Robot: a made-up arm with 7 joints.
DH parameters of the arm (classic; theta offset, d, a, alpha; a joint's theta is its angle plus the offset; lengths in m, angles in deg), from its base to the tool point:
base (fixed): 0 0 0 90
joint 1: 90 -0.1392 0 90
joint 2: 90 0 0 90
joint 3: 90 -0.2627 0 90
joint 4: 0 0 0 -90
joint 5: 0 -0.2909 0 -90
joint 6: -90 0 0 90
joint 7: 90 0 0 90
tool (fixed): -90 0 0 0
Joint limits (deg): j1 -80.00..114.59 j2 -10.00..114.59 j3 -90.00..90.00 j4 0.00..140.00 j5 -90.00..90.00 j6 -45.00..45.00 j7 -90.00..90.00
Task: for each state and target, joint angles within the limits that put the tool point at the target. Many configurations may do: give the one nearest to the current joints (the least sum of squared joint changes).
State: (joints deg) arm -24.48 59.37 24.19 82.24 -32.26 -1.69 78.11
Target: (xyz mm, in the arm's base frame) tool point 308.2 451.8 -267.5
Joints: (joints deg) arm 20.07 37.01 9.97 43.63 -32.26 -1.69 78.11
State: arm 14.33 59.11 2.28 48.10 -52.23 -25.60 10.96
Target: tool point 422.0 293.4 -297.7
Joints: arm 40.38 18.80 -6.74 26.44 -52.23 -25.60 10.96
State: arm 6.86 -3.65 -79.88 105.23 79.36 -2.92 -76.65
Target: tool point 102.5 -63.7 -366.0
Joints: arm 6.45 12.25 -77.67 77.92 79.36 -2.92 -76.65
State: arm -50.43 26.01 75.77 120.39 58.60 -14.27 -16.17
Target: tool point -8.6 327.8 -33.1
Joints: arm -54.04 4.22 83.34 139.89 58.60 -14.27 -16.17
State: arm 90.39 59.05 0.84 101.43 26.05 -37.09 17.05
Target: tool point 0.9 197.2 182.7
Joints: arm 85.57 55.39 13.52 139.89 26.05 -37.09 17.05
